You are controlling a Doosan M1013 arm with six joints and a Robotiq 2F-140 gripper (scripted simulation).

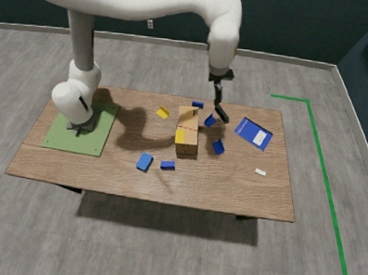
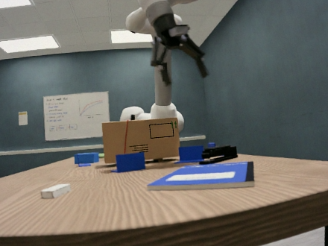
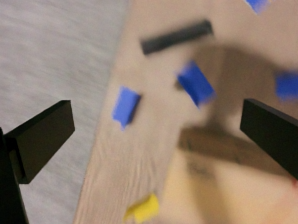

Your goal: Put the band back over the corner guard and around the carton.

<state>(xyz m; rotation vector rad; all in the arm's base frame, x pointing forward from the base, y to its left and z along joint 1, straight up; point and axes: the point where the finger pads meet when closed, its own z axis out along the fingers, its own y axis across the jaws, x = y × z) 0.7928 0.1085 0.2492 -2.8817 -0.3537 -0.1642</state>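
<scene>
Right now the brown carton is 180 mm below my hand, 150 mm to the right of it and 120 mm behind it. Also, from my hand: white eraser 340 mm to the right, 340 mm ahead, 260 mm below.
</scene>
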